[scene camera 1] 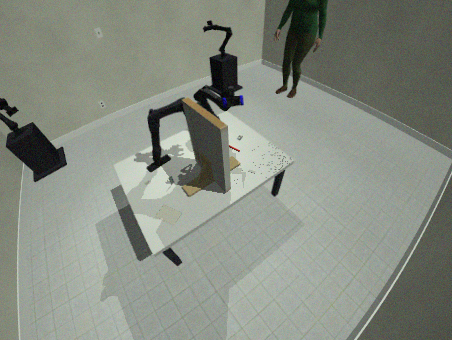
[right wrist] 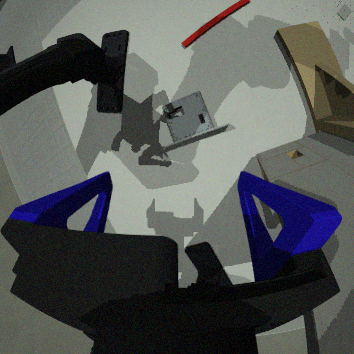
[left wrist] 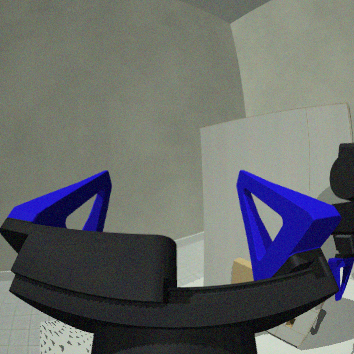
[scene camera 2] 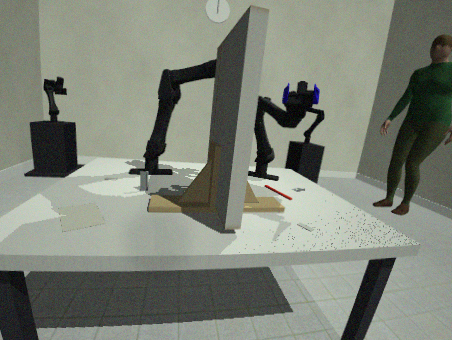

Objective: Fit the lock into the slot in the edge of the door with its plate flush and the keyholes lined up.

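Seen in the pictures: left gripper, fingertip midpoint: (scene camera 1: 233,101) (left wrist: 173,177) (scene camera 2: 301,84); right gripper, fingertip midpoint: (right wrist: 174,178); left arm's base, origin of the base link: (right wrist: 112,70) (scene camera 2: 260,176); right arm's base, origin of the base link: (scene camera 1: 159,163) (right wrist: 210,268) (scene camera 2: 151,172).
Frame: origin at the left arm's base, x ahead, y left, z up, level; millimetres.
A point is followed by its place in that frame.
Observation:
The grey lock (right wrist: 190,116) {x 199, y -95, z 19 mm}, a flat case with a plate along one side, lies on the table in the right wrist view, beyond my right gripper's fingertips and apart from them. My right gripper (right wrist: 174,178) {x 240, y -124, z 250 mm} is open and empty. My left gripper (scene camera 1: 233,101) {x 276, y 139, z 454 mm} (scene camera 2: 301,94) (left wrist: 173,177) {x 276, y 139, z 454 mm} is open and empty, raised above the table beside the door. The grey door (scene camera 1: 205,140) {x 538, y -72, z 375 mm} (scene camera 2: 232,110) {x 632, y -16, z 326 mm} (left wrist: 270,145) {x 473, y -59, z 486 mm} (right wrist: 325,162) {x 397, y -105, z 162 mm} stands upright. A small hole shows in its face in the right wrist view. The slot in its edge cannot be made out.
The door's tan wooden foot (scene camera 1: 195,190) {x 630, y -193, z 18 mm} (scene camera 2: 265,205) {x 451, y 90, z 18 mm} (right wrist: 306,42) {x 405, y 95, z 18 mm} rests on the table (scene camera 1: 200,220) {x 852, y -172, z 0 mm} (scene camera 2: 165,250) {x 809, y -87, z 0 mm}. A red stick (scene camera 1: 234,148) {x 253, y 140, z 6 mm} (scene camera 2: 278,192) {x 238, y 120, z 5 mm} (right wrist: 215,24) {x 227, y 105, z 3 mm} lies beside it. A small grey piece (scene camera 2: 144,181) {x 524, y -362, z 37 mm} stands to the left. A pale square (scene camera 1: 168,214) {x 782, y -381, z 1 mm} (scene camera 2: 81,217) {x 792, y -369, z 1 mm} lies at front left.

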